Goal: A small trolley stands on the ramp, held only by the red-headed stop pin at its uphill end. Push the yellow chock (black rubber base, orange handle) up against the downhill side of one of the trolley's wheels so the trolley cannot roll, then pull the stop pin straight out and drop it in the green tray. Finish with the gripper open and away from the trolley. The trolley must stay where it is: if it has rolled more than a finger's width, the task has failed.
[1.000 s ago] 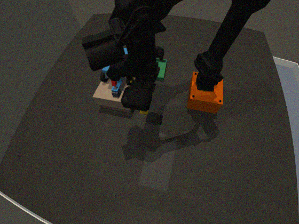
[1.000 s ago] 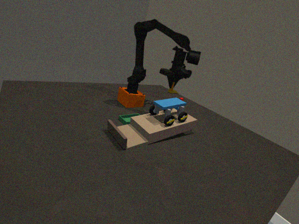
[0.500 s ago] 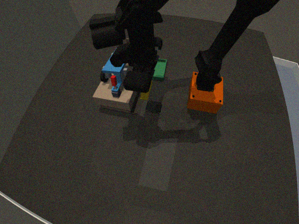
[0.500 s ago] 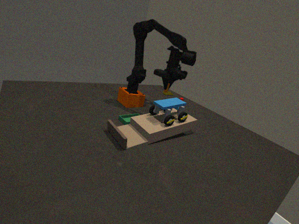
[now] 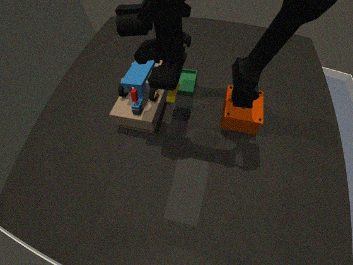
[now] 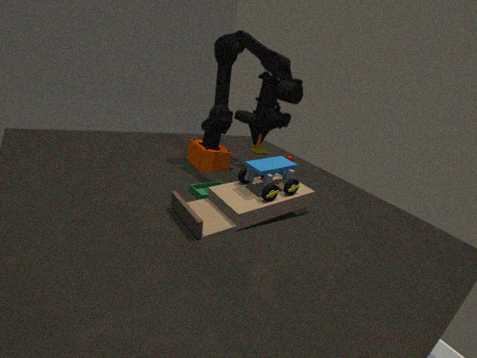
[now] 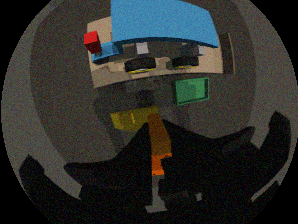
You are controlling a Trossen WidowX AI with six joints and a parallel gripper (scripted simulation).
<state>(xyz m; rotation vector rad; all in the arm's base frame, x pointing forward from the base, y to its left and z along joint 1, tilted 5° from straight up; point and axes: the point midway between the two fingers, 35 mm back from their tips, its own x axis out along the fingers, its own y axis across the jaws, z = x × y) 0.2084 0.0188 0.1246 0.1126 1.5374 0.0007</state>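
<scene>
My gripper tip is 11 cm short of the red-headed stop pin, 6 cm to the right of it and 4 cm above it. The rest, counted from my gripper tip: trolley (12 cm ahead, 5 cm to the right, 6 cm below); then yellow chock (2 cm to the left, 1 cm below); then raised lip (11 cm ahead, 30 cm to the right, 14 cm below).
</scene>
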